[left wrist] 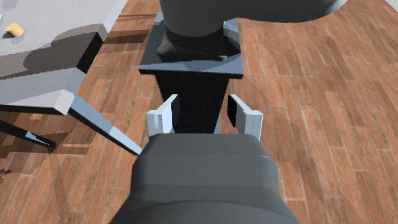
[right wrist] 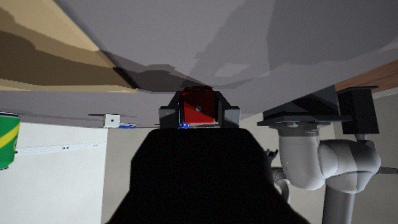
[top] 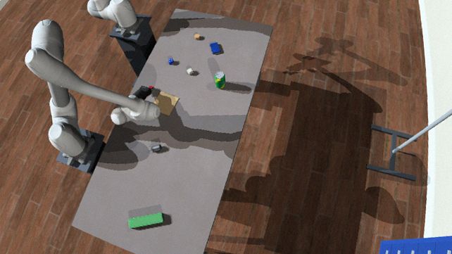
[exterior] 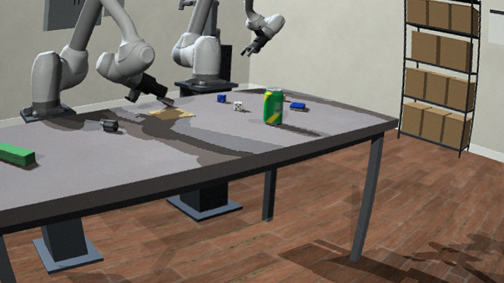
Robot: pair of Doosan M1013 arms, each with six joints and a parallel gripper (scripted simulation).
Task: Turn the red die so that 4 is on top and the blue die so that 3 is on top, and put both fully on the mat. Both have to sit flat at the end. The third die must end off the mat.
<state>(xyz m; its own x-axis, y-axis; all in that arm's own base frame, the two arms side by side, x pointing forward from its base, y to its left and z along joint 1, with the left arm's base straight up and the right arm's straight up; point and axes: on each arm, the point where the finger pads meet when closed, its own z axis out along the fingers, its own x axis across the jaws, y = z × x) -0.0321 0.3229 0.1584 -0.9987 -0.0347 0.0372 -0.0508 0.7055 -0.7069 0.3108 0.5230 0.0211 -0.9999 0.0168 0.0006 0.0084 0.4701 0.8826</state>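
Observation:
Right now my right hand is 12 cm short of the tan mat, 8 cm to the left of it and 2 cm above it. From my right hand the other things lie so: white die (23 cm ahead, 18 cm to the left, 1 cm below); red die (right at my right hand); blue die (8 cm ahead, 24 cm to the left, 1 cm below).

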